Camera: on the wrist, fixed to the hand. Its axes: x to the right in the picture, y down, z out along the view.
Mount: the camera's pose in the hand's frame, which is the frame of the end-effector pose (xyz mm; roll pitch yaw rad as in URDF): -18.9 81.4 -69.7 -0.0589 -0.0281 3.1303
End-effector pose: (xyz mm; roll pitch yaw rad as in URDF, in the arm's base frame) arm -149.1 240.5 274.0 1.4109 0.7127 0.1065
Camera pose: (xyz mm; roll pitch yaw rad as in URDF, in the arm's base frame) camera -127.0 325.1 338.8 -1.4929 -0.7280 -3.0003
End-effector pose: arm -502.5 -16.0 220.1 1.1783 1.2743 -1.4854
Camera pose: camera -403.8 -48.6 252.4 -1.3136 -1.2947 1.7357
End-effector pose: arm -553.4 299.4 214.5 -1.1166 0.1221 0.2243
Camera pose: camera -578.0 266.2 113.8 1.0613 -0.1242 -2.9477
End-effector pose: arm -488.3 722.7 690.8 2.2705 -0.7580 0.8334
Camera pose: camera -547.7 658.6 755.6 -2.3020 0.7671 -2.2682
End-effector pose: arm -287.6 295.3 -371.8 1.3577 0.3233 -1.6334
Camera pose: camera -202.6 287.3 -304.3 -1.4254 -0.3402 1.5348
